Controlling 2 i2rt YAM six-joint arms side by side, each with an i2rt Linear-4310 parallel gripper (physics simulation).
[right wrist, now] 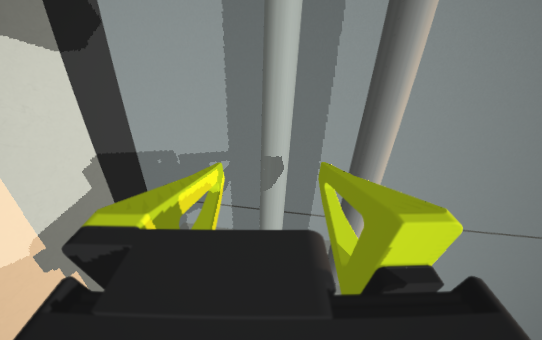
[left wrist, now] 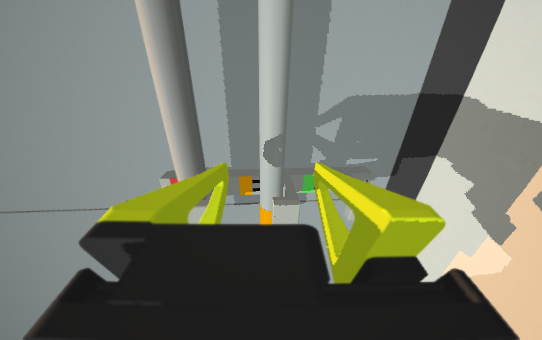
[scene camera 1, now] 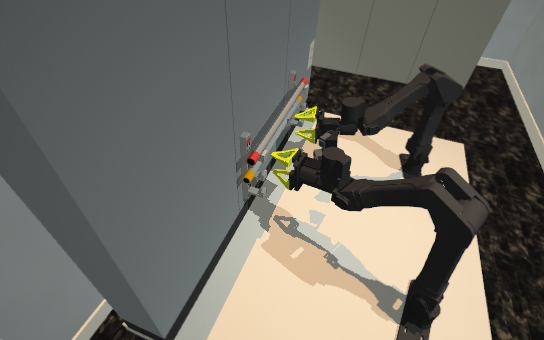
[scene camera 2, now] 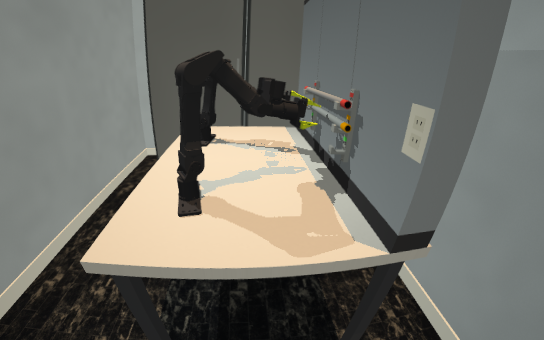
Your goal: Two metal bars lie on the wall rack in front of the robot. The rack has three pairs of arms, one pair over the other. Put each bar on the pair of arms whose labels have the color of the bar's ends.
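Frame: origin at the left arm's base, x back, y left, z down, level; millimetres.
Seen in the pictures: left gripper, fingertip midpoint: (left wrist: 271, 169) (scene camera 1: 272, 162); right gripper, fingertip midpoint: (right wrist: 271, 170) (scene camera 1: 294, 124) (scene camera 2: 318, 115); left arm's base, origin of the base link: (scene camera 1: 416, 316) (scene camera 2: 205, 140); right arm's base, origin of the base link: (scene camera 1: 411, 171) (scene camera 2: 189, 197).
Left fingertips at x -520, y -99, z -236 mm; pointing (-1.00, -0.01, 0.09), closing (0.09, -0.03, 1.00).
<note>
Pixels of each thing's top centre, then the offset from my left fingertips to it. Level surfaces: height alone.
- red-ended bar, middle of its top: (right wrist: 414, 72) (scene camera 1: 282, 110) (scene camera 2: 322, 91) dx -52, dy -147, dz -83 mm
- orange-ended bar, middle of its top: (right wrist: 297, 63) (scene camera 1: 277, 129) (scene camera 2: 323, 109) dx -65, dy -143, dz -8 mm
- table, its level: dz +236 mm
- white socket plate, middle of its top: (scene camera 2: 423, 106) dx -179, dy -647, dz -121 mm
The red-ended bar (scene camera 1: 280, 119) (scene camera 2: 327, 96) (left wrist: 167, 90) (right wrist: 395, 90) lies on the top pair of arms, by the red labels. The orange-ended bar (scene camera 1: 269, 145) (scene camera 2: 332, 118) (left wrist: 272, 100) (right wrist: 280, 100) lies level on the middle pair, by the orange labels. The wall rack (scene camera 2: 354, 117) (left wrist: 345, 173) has its lowest pair, with green labels, bare. My left gripper (scene camera 1: 274, 165) (left wrist: 271, 169) and my right gripper (scene camera 1: 296, 124) (right wrist: 271, 170) are open and empty, a little out from the orange-ended bar, with their fingers above and below its height.
The wall (scene camera 1: 150, 125) (scene camera 2: 390, 75) stands behind the rack, with a dark strip (scene camera 2: 367, 205) along its foot. The table (scene camera 1: 300, 310) (scene camera 2: 225, 245) lies below the arms. A white socket plate (scene camera 2: 417, 132) is on the wall at the right in scene camera 2.
</note>
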